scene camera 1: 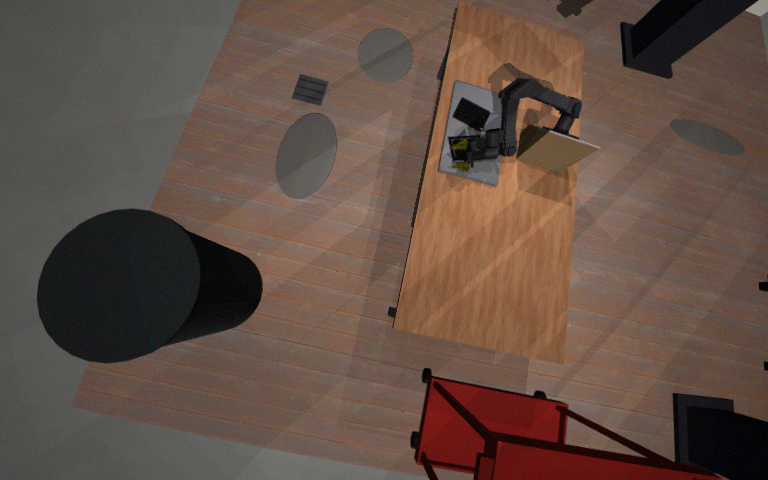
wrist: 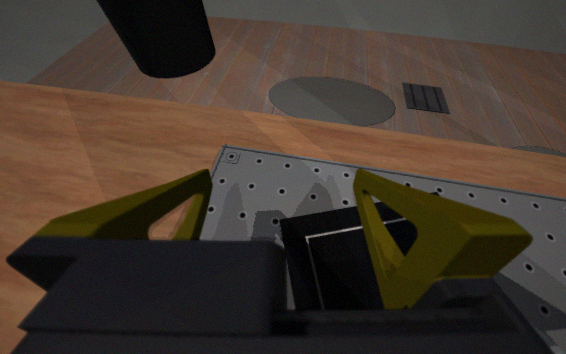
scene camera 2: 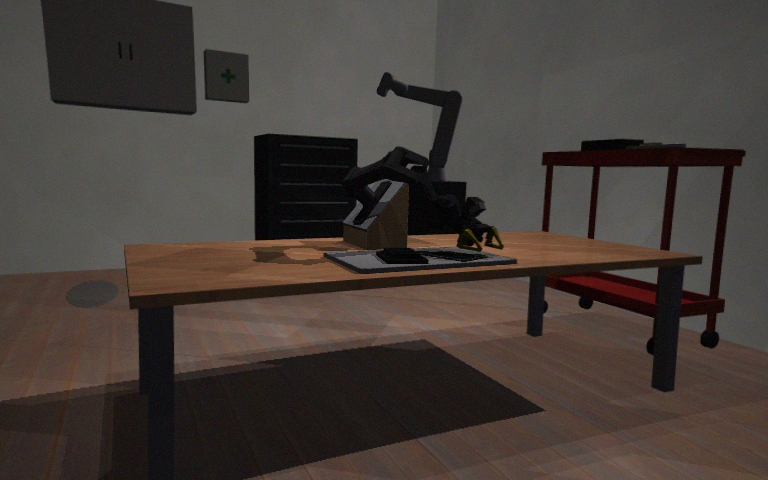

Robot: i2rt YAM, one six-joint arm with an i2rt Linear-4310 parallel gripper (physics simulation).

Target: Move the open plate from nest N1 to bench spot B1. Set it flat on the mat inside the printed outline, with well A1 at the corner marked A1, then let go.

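Seen in the pictures: gripper, fingertip midpoint: (scene camera 1: pixel 451 157) (wrist: pixel 282 177) (scene camera 2: pixel 492 249); arm's base at its link origin: (scene camera 1: pixel 559 133) (scene camera 2: pixel 373 203).
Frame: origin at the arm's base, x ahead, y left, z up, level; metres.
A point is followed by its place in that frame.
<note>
A low dark block (scene camera 1: pixel 471 113) {x 0.387, y -0.099, z -0.120 m} (scene camera 2: pixel 402 255) {x 0.436, y -0.140, z -0.121 m}, apparently nest N1 with the plate, is on the grey board (scene camera 1: pixel 472 90) {x 0.384, y -0.256, z -0.142 m} (scene camera 2: pixel 351 262) {x 0.369, y -0.270, z -0.144 m} (wrist: pixel 515 220) {x 0.472, y -0.011, z -0.142 m}. The plate cannot be told apart from the nest, and no well or label is legible. The black mat (scene camera 1: pixel 456 155) {x 0.437, y 0.135, z -0.140 m} (scene camera 2: pixel 455 256) {x 0.405, y 0.076, z -0.141 m} (wrist: pixel 295 230) {x 0.445, y 0.154, z -0.141 m} with a thin pale outline lies beside it, partly hidden by my gripper. My gripper (scene camera 1: pixel 459 156) {x 0.471, y 0.166, z -0.112 m} (scene camera 2: pixel 485 247) {x 0.471, y 0.166, z -0.112 m} (wrist: pixel 282 177) {x 0.471, y 0.166, z -0.112 m} is open and empty, its yellow fingers above the board. In the wrist view the right finger crosses the mat; the left finger is off its left side.
The board lies on the wooden table (scene camera 1: pixel 487 254) {x 0.238, y 0.593, z -0.155 m} (scene camera 2: pixel 226 271) {x 0.311, y -0.608, z -0.155 m} (wrist: pixel 125 120) {x 0.547, y 0.351, z -0.155 m}. The arm's wedge-shaped stand (scene camera 1: pixel 557 148) {x 0.019, y 0.089, z 0.013 m} (scene camera 2: pixel 390 220) {x 0.112, y 0.009, z -0.053 m} is behind the board. A red cart (scene camera 1: pixel 492 404) (scene camera 2: pixel 696 157) stands past the table's end. A black cylinder (scene camera 1: pixel 118 285) (wrist: pixel 170 40) stands on the floor.
</note>
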